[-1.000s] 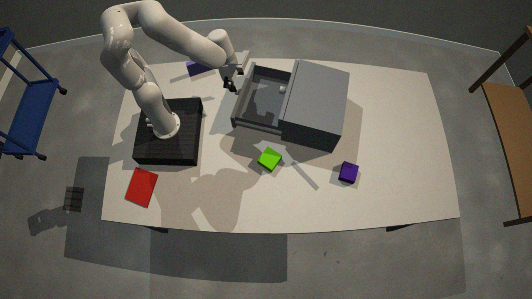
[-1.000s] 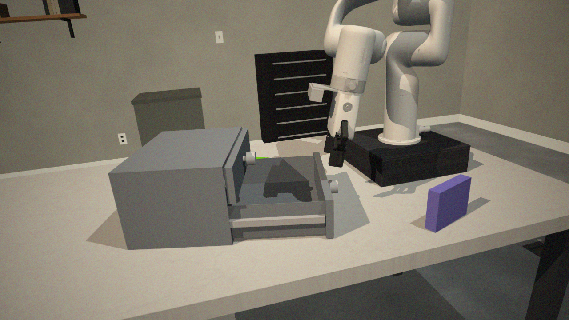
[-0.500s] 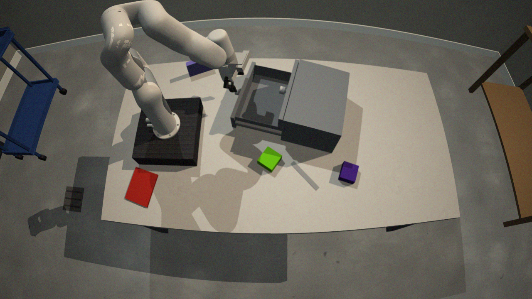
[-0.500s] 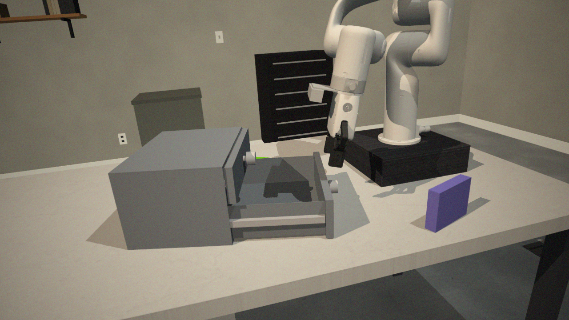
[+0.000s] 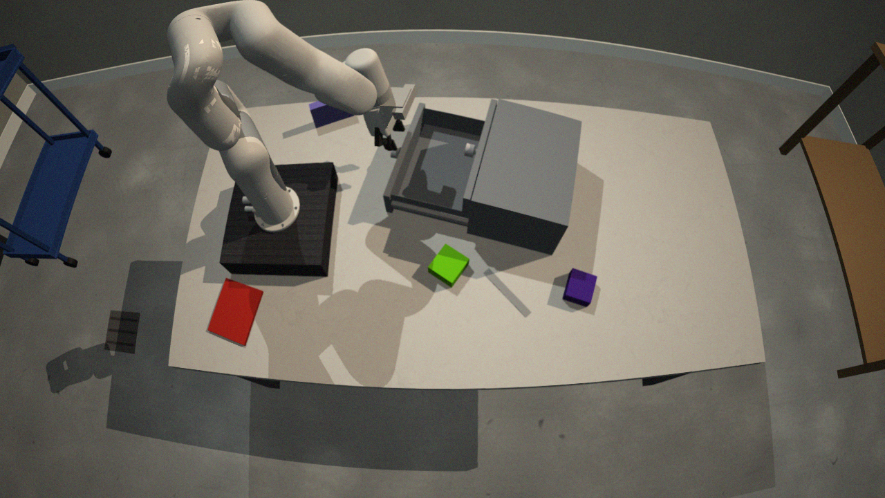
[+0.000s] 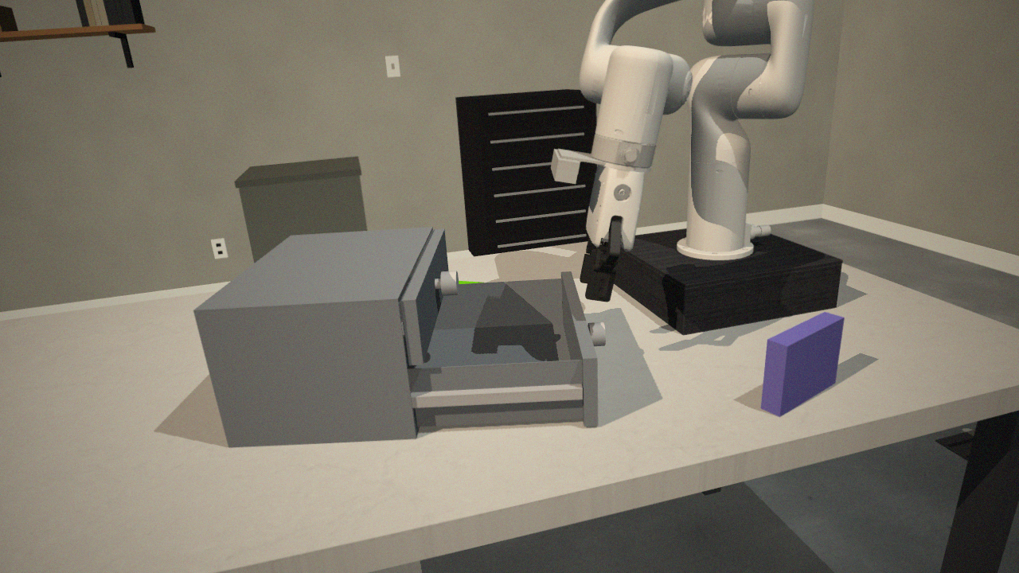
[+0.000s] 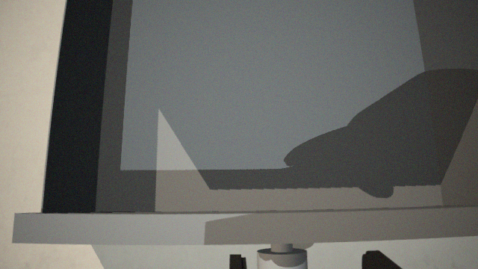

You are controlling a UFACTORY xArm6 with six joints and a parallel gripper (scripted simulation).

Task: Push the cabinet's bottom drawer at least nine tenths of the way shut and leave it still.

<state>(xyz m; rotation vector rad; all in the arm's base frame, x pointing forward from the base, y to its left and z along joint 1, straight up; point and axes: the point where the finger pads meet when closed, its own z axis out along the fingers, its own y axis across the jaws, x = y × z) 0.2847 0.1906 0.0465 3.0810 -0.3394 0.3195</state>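
My hand is 130 mm short of the drawer, 100 mm above it and 30 mm to the left of it. Also, from my hand: grey cabinet 230 mm ahead, 50 mm to the right, 50 mm below; then green block 290 mm to the right, 150 mm ahead, 110 mm below; then purple block 200 mm behind, 150 mm to the left, 80 mm below.
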